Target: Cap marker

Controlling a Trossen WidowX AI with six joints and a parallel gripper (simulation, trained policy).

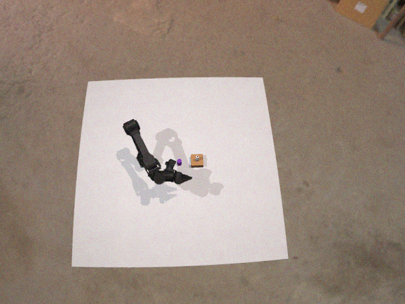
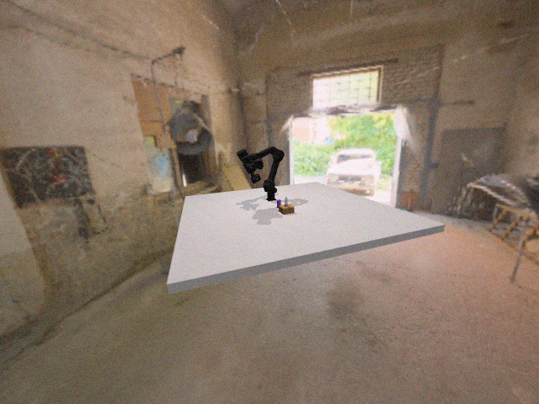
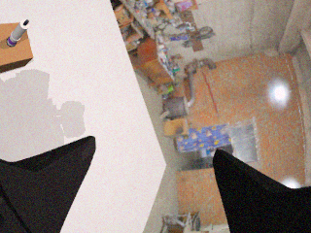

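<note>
Right now the purple cap is 60 mm behind my gripper tip, 170 mm to the left of it and 220 mm below it. The rest, counted from my gripper tip: brown holder block: 60 mm ahead, 180 mm to the left, 230 mm below.
</note>
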